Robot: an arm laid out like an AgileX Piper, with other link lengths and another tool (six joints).
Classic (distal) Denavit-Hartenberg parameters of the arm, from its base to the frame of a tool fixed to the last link. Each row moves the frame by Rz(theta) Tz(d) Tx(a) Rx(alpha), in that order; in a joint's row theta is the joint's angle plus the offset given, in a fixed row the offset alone. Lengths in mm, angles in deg.
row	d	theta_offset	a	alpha
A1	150.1	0	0	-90
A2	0	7.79	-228	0
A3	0	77.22	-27.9	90
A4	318.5	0	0	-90
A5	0	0	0	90
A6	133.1	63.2	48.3	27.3
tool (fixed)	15.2	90	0	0
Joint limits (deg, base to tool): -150..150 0..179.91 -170..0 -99.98..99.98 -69.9..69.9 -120..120
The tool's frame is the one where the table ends.
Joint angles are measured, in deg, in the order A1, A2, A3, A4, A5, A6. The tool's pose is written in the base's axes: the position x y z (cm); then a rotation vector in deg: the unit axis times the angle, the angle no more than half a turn. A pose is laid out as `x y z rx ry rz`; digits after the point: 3 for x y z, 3 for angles.
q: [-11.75, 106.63, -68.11, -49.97, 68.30, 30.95]
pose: 32.588 -14.334 7.207 127.135 -2.850 -48.699
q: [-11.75, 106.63, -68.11, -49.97, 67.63, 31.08]
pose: 32.760 -14.318 7.147 127.488 -2.678 -47.919
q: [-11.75, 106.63, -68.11, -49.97, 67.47, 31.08]
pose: 32.798 -14.315 7.134 127.564 -2.600 -47.745
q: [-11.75, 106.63, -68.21, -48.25, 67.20, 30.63]
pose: 32.839 -13.930 6.991 129.181 -2.621 -47.977
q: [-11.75, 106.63, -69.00, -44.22, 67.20, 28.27]
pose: 32.981 -13.098 7.025 132.507 -1.630 -48.974
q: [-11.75, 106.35, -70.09, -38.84, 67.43, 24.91]
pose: 33.218 -11.970 7.351 136.971 -0.039 -49.939
